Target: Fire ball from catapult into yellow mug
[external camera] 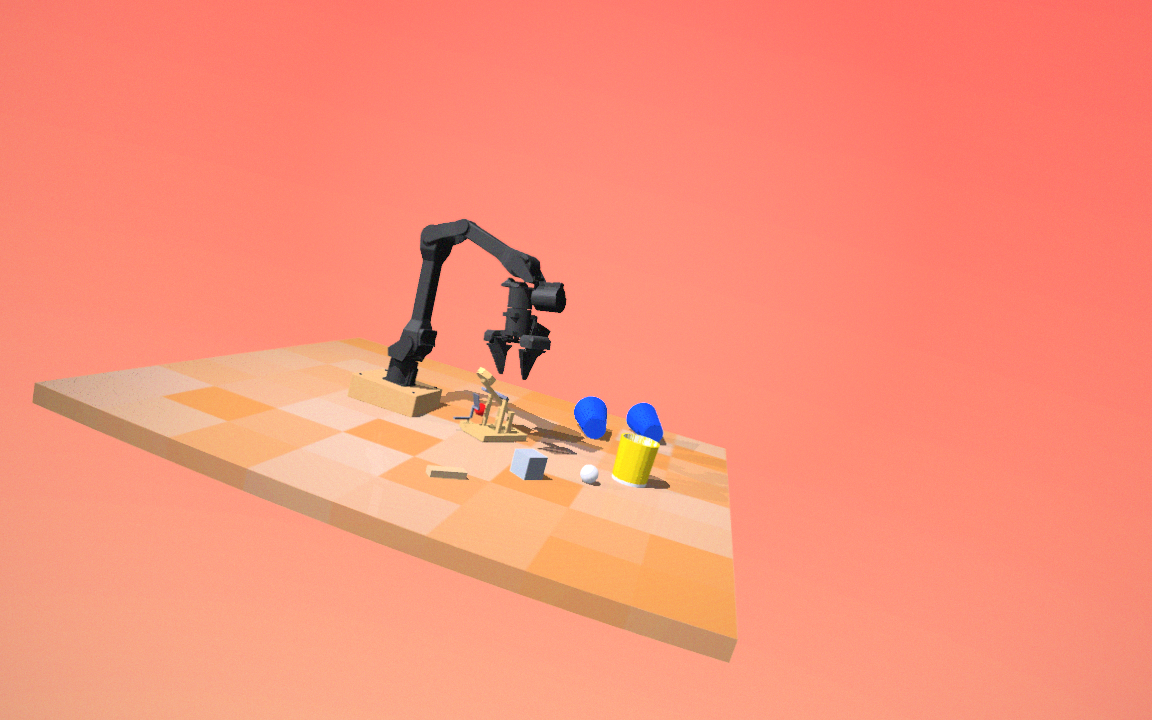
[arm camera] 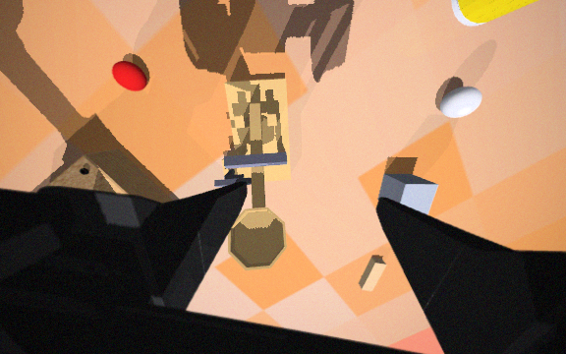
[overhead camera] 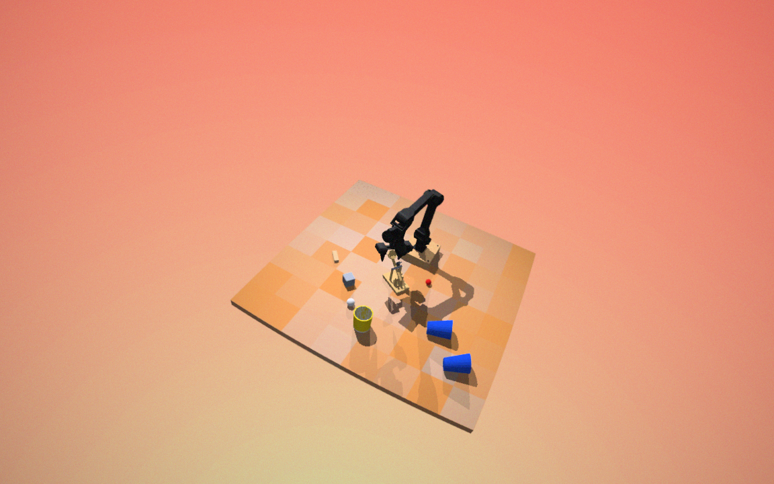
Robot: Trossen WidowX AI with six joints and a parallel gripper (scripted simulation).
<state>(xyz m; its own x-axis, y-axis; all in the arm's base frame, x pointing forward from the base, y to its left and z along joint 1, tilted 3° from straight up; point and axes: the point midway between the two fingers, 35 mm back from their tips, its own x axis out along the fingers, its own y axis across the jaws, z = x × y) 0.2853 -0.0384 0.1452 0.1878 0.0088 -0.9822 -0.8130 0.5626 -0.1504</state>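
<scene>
Now: gripper tip 8 cm above the catapult frame, 3 cm to the right of it and 3 cm past it. From my gripper tip the other things lie so: wooden catapult 9 cm below, 6 cm behind, 2 cm to the left; then red ball 19 cm to the left, 14 cm below, 13 cm behind; then grey cube 15 cm to the right, 14 cm below, 13 cm ahead.
</scene>
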